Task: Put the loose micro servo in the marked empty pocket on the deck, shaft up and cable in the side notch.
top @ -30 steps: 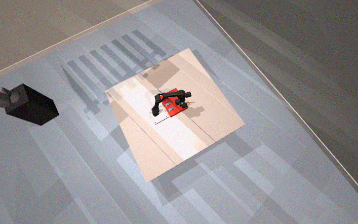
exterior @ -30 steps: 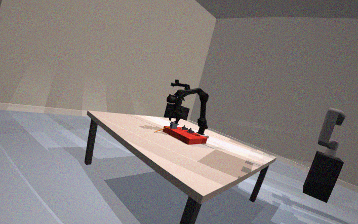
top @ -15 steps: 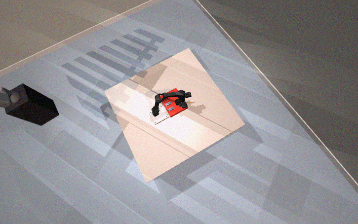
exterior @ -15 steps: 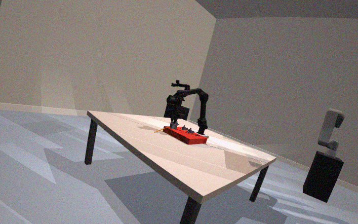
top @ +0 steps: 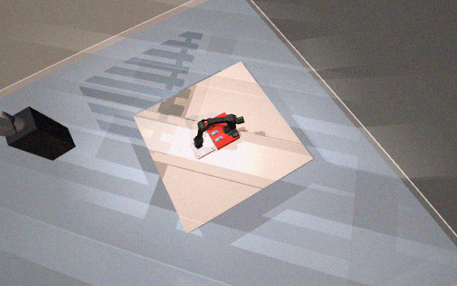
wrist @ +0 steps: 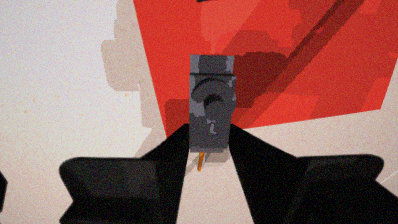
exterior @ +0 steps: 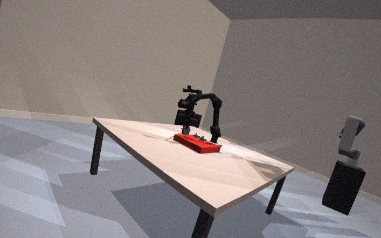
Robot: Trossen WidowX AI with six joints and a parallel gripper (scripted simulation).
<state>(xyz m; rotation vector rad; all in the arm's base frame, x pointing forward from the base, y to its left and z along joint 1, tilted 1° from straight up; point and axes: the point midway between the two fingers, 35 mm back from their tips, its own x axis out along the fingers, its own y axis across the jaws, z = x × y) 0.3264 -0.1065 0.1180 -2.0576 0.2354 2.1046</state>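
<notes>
My gripper tip is 100 mm to the right of the red deck, 90 mm above it and 30 mm past it.
</notes>
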